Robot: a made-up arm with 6 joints.
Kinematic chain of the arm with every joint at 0, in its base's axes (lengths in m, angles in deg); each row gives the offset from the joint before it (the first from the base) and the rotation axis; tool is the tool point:
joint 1: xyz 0 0 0.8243 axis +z
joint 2: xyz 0.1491 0 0 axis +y
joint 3: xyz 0 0 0.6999 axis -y
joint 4: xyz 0 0 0.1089 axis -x
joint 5: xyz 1.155 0 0 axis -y
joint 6: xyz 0.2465 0 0 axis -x
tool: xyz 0 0 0
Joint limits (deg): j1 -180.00..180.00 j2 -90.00..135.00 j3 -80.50..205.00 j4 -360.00..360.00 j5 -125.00..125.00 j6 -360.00..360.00
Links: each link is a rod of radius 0.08 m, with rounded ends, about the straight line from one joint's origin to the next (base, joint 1, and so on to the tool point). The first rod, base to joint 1, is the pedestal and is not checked.
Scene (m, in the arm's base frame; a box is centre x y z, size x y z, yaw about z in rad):
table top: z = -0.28
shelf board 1: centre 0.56 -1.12 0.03 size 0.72 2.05 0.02 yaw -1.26
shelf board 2: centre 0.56 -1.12 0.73 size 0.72 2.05 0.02 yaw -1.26
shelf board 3: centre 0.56 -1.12 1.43 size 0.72 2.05 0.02 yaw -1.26
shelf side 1: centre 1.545 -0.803 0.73 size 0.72 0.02 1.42 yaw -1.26
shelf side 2: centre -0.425 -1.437 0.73 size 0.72 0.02 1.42 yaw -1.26
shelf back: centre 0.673 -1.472 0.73 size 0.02 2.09 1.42 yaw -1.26
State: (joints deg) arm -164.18 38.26 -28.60 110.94 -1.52 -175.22
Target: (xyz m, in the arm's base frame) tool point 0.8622 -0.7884 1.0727
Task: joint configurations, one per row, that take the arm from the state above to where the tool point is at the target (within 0.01 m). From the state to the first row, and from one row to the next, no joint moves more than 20 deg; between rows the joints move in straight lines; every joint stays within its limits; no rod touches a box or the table.
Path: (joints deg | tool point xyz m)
1: -153.55 21.59 -37.25 117.31 -10.02 -175.08 | -1.1271 -0.5182 0.3455
2: -142.92 4.91 -45.90 123.67 -18.51 -174.94 | -1.0003 -0.6743 0.5415
3: -132.29 -11.76 -54.55 130.04 -27.01 -174.80 | -0.8292 -0.7842 0.7085
4: -121.66 -28.44 -63.20 136.40 -35.51 -174.66 | -0.6355 -0.8425 0.8415
5: -111.02 -45.11 -71.85 142.77 -44.00 -174.52 | -0.4387 -0.8528 0.9378
6: -100.39 -61.79 -80.50 149.13 -52.50 -174.38 | -0.2533 -0.8251 0.9986
7: -90.83 -60.73 -77.59 143.38 -33.72 -174.52 | -0.0947 -0.9023 0.9814
8: -81.27 -59.68 -74.68 137.63 -14.95 -174.66 | 0.0989 -0.9267 0.9676
9: -71.71 -58.63 -71.76 131.88 3.83 -174.80 | 0.3060 -0.8868 0.9657
10: -62.15 -57.58 -68.85 126.13 22.61 -174.94 | 0.4996 -0.7817 0.9813
11: -52.59 -56.53 -65.94 120.38 41.38 -175.08 | 0.6533 -0.6227 1.0173
12: -43.03 -55.48 -63.03 114.63 60.16 -175.22 | 0.7478 -0.4322 1.0727
13: -46.01 -39.98 -53.38 111.99 47.58 -175.22 | 0.8119 -0.5981 1.0941
14: -49.00 -24.48 -43.72 109.34 34.99 -175.22 | 0.8621 -0.7885 1.0728

